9 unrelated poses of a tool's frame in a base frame.
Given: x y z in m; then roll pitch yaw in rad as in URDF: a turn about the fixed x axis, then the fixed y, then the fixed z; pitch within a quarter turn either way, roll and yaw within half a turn.
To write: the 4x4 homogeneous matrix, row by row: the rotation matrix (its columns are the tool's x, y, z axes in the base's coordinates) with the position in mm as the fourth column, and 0 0 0 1 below. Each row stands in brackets. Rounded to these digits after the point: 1 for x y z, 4 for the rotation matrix.
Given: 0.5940, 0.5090, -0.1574, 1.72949, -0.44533, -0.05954
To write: [[0.9009, -0.4340, 0.0092, 594.0], [-0.0537, -0.1324, -0.9897, 509.0], [0.4308, 0.8911, -0.1426, -157.4], [0, 0, 0, 1]]
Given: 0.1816, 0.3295, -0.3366, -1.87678, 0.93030, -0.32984
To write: [[0.5654, -0.8209, 0.0803, 181.6], [-0.1936, -0.0374, 0.9804, 329.5], [-0.8018, -0.5698, -0.1800, -336.6], [0, 0, 0, 1]]
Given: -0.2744, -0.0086, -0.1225, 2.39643, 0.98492, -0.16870
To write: [[0.5451, 0.4336, -0.7176, -274.4], [-0.0928, -0.8194, -0.5656, -8.6], [-0.8332, 0.3749, -0.4064, -122.5], [0, 0, 0, 1]]
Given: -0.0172, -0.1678, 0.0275, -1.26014, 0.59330, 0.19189
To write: [[0.8139, -0.5809, -0.0138, -17.2], [0.1581, 0.1985, 0.9673, -167.8], [-0.5591, -0.7894, 0.2534, 27.5], [0, 0, 0, 1]]
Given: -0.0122, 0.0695, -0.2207, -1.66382, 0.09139, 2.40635
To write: [[-0.7386, 0.1297, -0.6616, -12.2], [0.6680, 0.0079, -0.7441, 69.5], [-0.0913, -0.9915, -0.0925, -220.7], [0, 0, 0, 1]]
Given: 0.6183, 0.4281, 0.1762, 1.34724, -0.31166, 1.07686
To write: [[0.4513, -0.3370, 0.8263, 618.3], [0.8381, -0.1582, -0.5222, 428.1], [0.3066, 0.9281, 0.2110, 176.2], [0, 0, 0, 1]]
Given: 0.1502, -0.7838, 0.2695, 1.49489, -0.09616, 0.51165
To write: [[0.8679, -0.1206, 0.4819, 150.2], [0.4874, 0.0192, -0.8730, -783.8], [0.0960, 0.9925, 0.0755, 269.5], [0, 0, 0, 1]]
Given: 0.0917, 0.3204, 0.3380, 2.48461, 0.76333, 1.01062
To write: [[0.3839, 0.8952, 0.2265, 91.7], [0.6121, -0.0630, -0.7883, 320.4], [-0.6913, 0.4413, -0.5721, 338.0], [0, 0, 0, 1]]
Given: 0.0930, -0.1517, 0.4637, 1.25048, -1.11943, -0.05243
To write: [[0.4356, -0.8364, -0.3327, 93.0], [-0.0229, 0.3592, -0.9330, -151.7], [0.8999, 0.4140, 0.1373, 463.7], [0, 0, 0, 1]]
